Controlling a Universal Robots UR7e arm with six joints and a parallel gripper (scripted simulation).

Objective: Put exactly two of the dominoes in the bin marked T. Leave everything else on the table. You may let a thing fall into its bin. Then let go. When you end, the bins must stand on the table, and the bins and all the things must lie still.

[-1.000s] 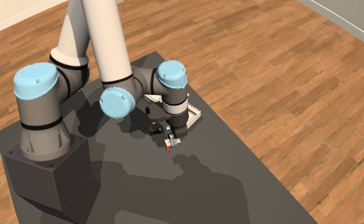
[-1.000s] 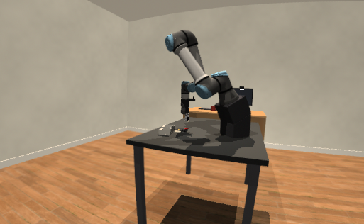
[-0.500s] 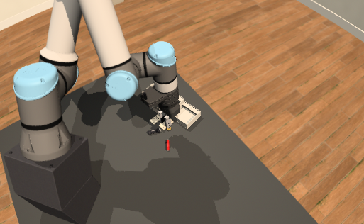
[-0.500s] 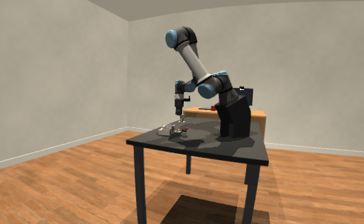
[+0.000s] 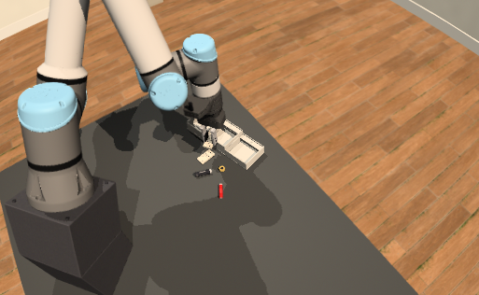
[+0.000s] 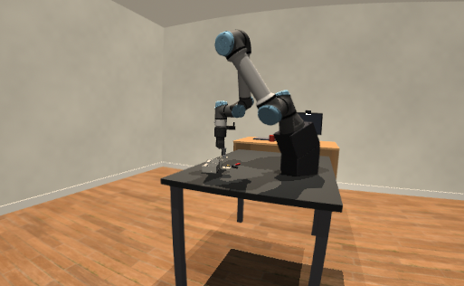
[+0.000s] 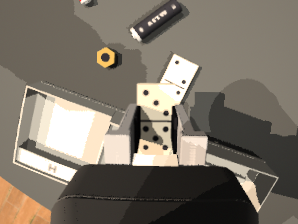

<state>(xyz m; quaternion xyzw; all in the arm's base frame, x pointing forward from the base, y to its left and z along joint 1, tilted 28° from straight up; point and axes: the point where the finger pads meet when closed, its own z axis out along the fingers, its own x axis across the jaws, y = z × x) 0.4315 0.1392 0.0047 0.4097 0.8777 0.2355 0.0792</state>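
The yellow nut is 8 cm below my hand and 6 cm to the right of it. Also, from my hand: black cylinder (8 cm below, 5 cm to the right, 5 cm behind); then red cylinder (13 cm to the right, 8 cm below, 3 cm behind).
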